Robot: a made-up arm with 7 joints. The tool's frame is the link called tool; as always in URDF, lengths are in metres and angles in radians. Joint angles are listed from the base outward.
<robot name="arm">
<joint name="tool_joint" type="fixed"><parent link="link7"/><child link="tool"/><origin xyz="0.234 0.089 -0.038" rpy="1.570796 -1.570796 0"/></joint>
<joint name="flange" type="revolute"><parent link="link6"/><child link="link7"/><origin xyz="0.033 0.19 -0.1" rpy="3.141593 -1.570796 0"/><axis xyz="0 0 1"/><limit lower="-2.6" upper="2.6"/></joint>
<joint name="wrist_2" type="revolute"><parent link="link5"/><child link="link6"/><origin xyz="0.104 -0.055 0.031" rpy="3.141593 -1.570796 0"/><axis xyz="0 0 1"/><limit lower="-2.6" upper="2.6"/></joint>
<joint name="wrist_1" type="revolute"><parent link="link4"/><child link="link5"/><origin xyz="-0.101 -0.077 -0.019" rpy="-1.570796 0 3.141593"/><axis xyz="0 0 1"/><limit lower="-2.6" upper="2.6"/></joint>
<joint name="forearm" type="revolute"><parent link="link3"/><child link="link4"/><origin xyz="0.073 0.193 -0.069" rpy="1.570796 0 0"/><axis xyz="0 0 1"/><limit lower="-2.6" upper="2.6"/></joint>
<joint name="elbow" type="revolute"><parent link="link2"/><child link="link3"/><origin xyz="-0.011 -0.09 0.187" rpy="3.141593 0 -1.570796"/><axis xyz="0 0 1"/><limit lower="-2.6" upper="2.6"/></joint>
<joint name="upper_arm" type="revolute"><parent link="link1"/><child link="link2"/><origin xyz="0.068 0.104 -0.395" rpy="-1.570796 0 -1.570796"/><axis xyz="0 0 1"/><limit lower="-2.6" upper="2.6"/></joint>
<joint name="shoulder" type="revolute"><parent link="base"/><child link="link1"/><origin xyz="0 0 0.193" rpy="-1.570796 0 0"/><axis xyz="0 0 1"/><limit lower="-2.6" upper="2.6"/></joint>
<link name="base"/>
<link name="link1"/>
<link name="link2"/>
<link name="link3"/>
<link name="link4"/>
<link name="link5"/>
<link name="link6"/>
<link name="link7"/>
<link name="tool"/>
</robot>
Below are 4 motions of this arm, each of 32 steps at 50 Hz.
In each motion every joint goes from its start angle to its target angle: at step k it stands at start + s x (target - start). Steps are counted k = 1, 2, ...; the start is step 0. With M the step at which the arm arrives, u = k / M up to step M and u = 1 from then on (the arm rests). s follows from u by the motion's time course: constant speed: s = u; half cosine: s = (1 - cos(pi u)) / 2; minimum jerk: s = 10 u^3 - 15 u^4 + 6 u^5.
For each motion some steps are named. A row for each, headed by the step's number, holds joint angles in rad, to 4 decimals.
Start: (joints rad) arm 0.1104 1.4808 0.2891 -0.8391 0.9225 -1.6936 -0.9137
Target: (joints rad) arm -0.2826 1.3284 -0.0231 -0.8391 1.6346 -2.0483 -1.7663
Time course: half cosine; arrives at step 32
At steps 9, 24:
9: 0.0386 1.4529 0.2320 -0.8391 1.0527 -1.7584 -1.0696
24: -0.2250 1.3507 0.0226 -0.8391 1.5303 -1.9964 -1.6414

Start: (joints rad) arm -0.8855 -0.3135 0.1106 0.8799 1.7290 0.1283 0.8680
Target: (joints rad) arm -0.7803 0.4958 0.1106 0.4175 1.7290 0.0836 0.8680
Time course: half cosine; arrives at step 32
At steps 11, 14, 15, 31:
11: -0.8577 -0.0996 0.1106 0.7577 1.7290 0.1165 0.8680
14: -0.8432 0.0122 0.1106 0.6938 1.7290 0.1103 0.8680
15: -0.8381 0.0515 0.1106 0.6714 1.7290 0.1081 0.8680
31: -0.7806 0.4939 0.1106 0.4186 1.7290 0.0837 0.8680

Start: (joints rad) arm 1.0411 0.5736 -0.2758 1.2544 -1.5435 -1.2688 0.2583
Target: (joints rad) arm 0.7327 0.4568 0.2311 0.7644 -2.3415 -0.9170 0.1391
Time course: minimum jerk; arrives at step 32
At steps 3, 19, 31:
3: 1.0389 0.5728 -0.2722 1.2509 -1.5492 -1.2663 0.2575
19: 0.8339 0.4951 0.0647 0.9253 -2.0795 -1.0325 0.1782
31: 0.7328 0.4568 0.2310 0.7645 -2.3413 -0.9171 0.1391

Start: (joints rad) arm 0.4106 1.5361 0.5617 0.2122 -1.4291 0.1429 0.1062
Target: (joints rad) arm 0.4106 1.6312 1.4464 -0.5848 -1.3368 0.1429 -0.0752
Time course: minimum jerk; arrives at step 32
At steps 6, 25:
6: 0.4106 1.5407 0.6048 0.1733 -1.4246 0.1429 0.0974
25: 0.4106 1.6242 1.3815 -0.5264 -1.3436 0.1429 -0.0619

